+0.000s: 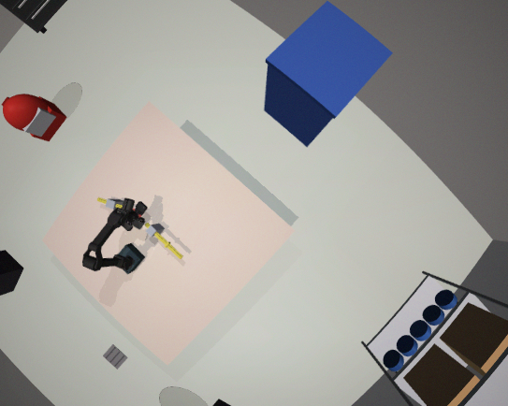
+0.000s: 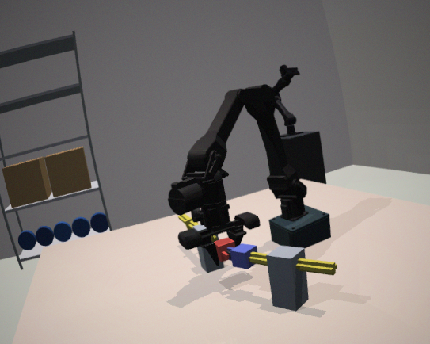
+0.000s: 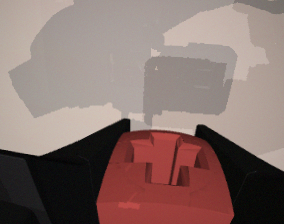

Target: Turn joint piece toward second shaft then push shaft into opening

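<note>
Right now the red joint piece is 4 cm above my gripper tip and 2 cm to the left of it.
</note>
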